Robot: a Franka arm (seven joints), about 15 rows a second.
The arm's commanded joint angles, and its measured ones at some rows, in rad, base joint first. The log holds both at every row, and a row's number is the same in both.
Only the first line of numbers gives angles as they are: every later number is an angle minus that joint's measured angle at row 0.
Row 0, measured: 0.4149, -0.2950, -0.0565, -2.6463, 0.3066, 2.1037, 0.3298
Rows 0 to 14, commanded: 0.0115, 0.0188, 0.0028, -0.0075, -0.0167, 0.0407, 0.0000; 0.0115, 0.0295, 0.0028, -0.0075, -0.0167, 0.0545, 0.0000; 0.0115, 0.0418, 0.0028, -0.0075, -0.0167, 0.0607, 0.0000; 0.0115, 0.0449, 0.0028, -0.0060, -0.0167, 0.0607, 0.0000; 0.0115, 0.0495, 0.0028, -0.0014, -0.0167, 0.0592, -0.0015; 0.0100, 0.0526, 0.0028, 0.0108, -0.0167, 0.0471, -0.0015; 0.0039, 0.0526, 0.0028, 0.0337, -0.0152, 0.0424, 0.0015; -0.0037, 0.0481, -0.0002, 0.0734, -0.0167, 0.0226, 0.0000; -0.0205, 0.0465, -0.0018, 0.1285, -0.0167, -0.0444, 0.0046; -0.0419, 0.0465, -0.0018, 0.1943, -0.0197, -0.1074, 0.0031; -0.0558, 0.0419, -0.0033, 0.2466, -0.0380, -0.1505, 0.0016; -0.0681, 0.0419, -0.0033, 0.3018, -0.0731, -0.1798, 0.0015; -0.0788, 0.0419, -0.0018, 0.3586, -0.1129, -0.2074, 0.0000; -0.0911, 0.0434, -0.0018, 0.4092, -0.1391, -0.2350, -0.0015; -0.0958, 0.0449, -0.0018, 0.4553, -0.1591, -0.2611, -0.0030
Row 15, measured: -0.0765, 0.0342, -0.0065, 0.3592, -0.1103, -0.2006, 0.0001
